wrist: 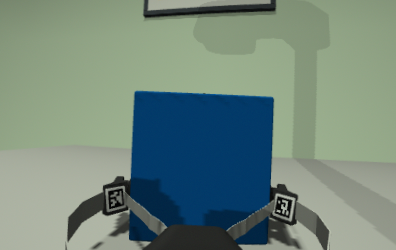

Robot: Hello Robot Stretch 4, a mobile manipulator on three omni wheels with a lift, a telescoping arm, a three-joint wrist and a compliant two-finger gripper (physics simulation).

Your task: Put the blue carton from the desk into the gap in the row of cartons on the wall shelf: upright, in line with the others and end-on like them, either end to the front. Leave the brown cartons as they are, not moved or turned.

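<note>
The blue carton [202, 135] is upright in the middle of the wrist view, with one flat, nearly square face towards me. My gripper [200, 194] has one finger at each side of the carton, low down. Both finger pads meet its side edges, and the gripper is shut on the carton. The inner parts of the pads are hidden by the carton's edges. The carton's lower edge is near the bottom of the view; I cannot tell whether it touches the grey desk top [37, 195]. The wall shelf's row of brown cartons and its gap do not show.
A green wall [75, 85] stands behind the carton. The lower edge of a dark-framed panel [210, 11] shows on it at the top. A shadow of the robot falls on the wall at the right.
</note>
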